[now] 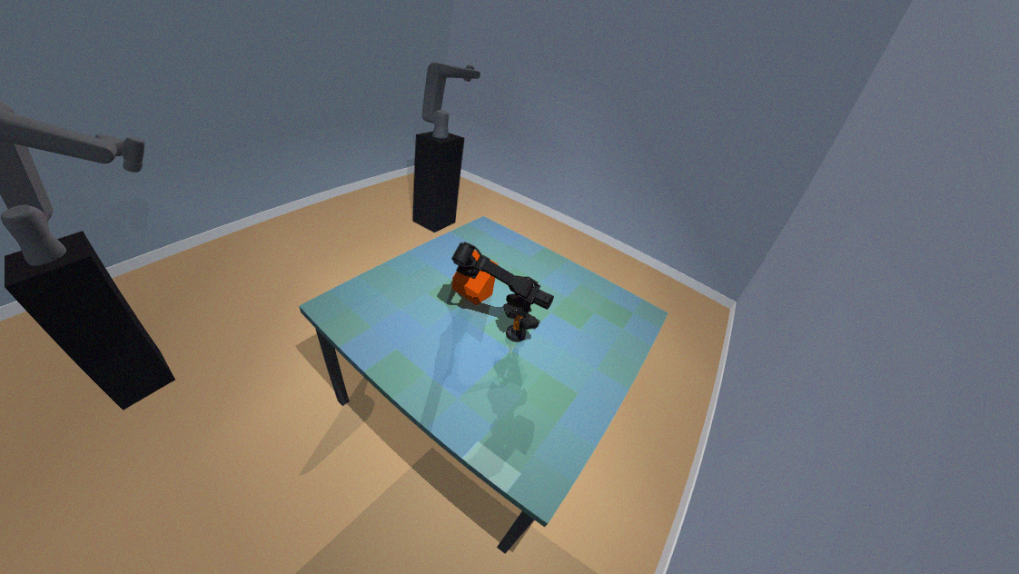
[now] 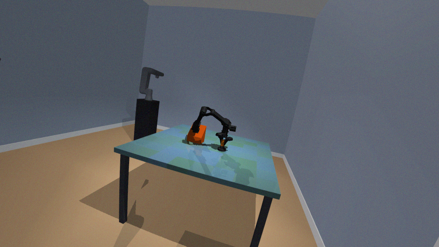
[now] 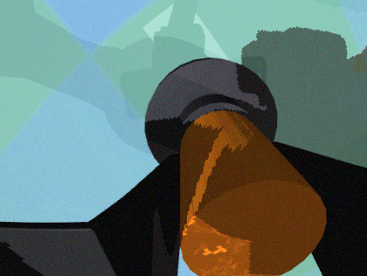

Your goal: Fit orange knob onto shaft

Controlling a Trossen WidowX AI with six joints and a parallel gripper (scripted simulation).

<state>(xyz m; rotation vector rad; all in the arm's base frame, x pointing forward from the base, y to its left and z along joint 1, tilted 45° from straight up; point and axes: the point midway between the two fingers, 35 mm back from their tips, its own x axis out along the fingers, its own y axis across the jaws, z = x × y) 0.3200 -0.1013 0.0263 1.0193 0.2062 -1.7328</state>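
The pedestal lies 3 cm below my gripper tip. Round my gripper tip: orange knob: 3 cm above.
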